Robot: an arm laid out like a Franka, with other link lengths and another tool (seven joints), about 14 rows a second.
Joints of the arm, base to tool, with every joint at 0 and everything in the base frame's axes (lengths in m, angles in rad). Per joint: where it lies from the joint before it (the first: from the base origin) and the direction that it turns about. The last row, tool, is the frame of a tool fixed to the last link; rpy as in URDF.
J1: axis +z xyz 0 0 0.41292
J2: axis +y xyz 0 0 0
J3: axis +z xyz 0 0 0.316
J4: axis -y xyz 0.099 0 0
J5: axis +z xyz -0.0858 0 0.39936
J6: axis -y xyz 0 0 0
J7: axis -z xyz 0.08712 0 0
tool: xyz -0.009 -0.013 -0.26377 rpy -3.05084 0 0.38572
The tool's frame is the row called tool.
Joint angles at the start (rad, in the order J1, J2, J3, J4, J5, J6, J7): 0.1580, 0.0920, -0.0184, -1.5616, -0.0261, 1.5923, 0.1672
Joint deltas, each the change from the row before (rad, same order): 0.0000, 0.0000, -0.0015, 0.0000, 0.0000, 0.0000, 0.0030; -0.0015, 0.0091, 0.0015, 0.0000, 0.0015, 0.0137, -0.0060; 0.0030, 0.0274, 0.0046, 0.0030, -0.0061, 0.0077, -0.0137; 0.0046, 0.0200, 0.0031, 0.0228, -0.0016, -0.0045, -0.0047; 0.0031, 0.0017, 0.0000, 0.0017, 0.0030, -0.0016, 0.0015; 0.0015, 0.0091, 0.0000, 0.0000, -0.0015, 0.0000, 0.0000; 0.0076, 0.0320, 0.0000, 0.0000, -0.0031, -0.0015, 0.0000; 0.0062, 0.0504, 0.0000, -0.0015, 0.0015, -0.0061, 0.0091; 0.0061, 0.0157, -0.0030, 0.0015, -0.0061, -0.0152, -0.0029
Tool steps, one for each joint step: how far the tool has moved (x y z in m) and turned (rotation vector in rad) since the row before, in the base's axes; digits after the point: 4 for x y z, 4 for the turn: 0.0001, -0.0008, 0.0000, -0.0003, -0.0001, -0.0045; 0.0044, 0.0010, -0.0046, 0.0024, -0.0041, 0.0062; 0.0048, 0.0035, -0.0145, -0.0074, 0.0162, 0.0221; 0.0049, 0.0050, -0.0018, -0.0013, 0.0017, 0.0124; -0.0003, 0.0027, -0.0004, 0.0026, 0.0020, 0.0012; 0.0005, 0.0006, -0.0055, -0.0030, 0.0087, 0.0017; 0.0008, 0.0040, -0.0195, -0.0088, 0.0325, 0.0080; -0.0013, 0.0041, -0.0316, -0.0101, 0.0568, -0.0033; -0.0035, -0.0003, -0.0091, -0.0115, 0.0279, 0.0068
